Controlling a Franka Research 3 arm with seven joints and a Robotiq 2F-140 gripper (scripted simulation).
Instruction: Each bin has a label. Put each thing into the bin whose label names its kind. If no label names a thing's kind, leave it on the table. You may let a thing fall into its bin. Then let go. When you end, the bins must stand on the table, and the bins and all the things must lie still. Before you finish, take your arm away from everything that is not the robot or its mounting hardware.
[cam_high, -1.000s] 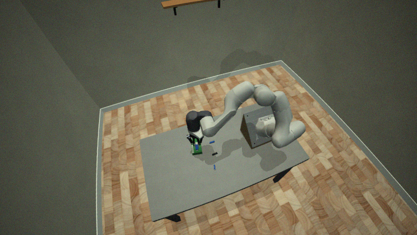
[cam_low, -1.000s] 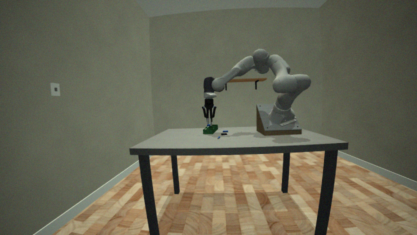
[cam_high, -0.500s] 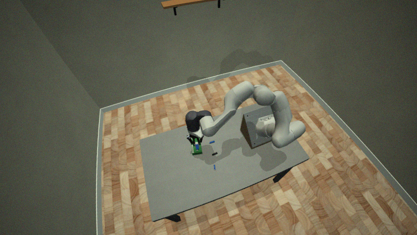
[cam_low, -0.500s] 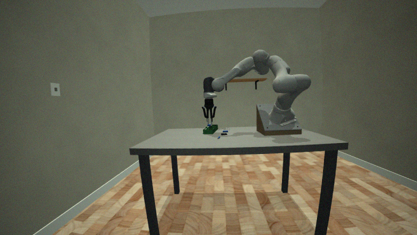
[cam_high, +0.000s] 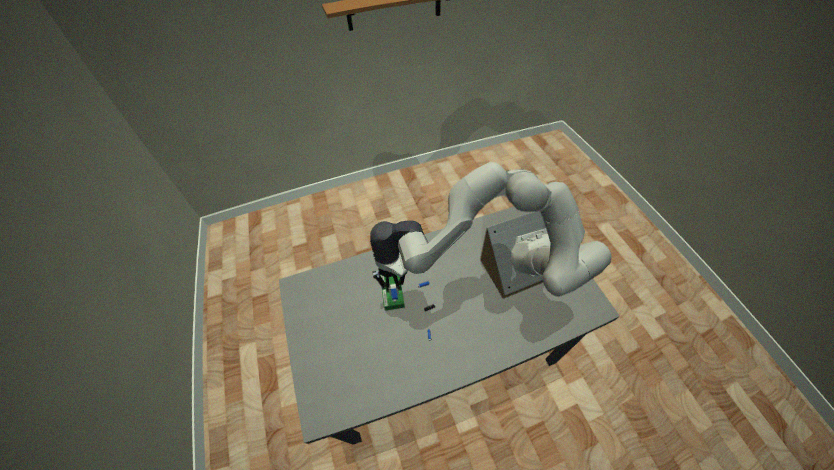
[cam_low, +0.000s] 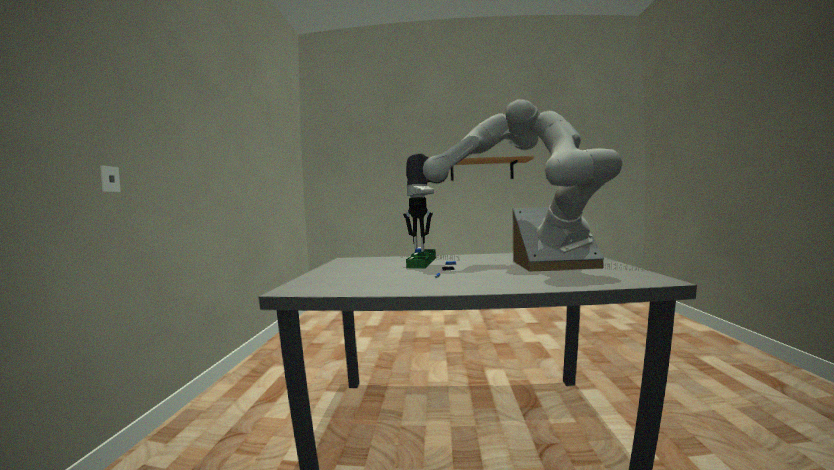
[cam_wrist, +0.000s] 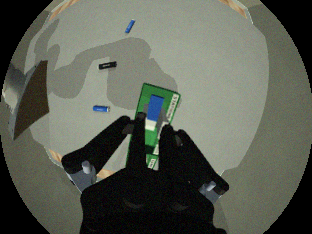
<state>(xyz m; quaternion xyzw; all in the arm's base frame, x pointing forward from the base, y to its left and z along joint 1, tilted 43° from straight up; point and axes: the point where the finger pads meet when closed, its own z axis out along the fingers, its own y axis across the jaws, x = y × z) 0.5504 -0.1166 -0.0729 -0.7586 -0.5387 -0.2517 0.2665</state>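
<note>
Right now my hand is 9 cm above the pale grey piece. The rest, counted from my hand: green bin: 2 cm behind, 8 cm to the right, 8 cm below; then blue-and-white piece: 1 cm to the right, 3 cm below; then black piece: 11 cm behind, 10 cm to the left, 9 cm below.
</note>
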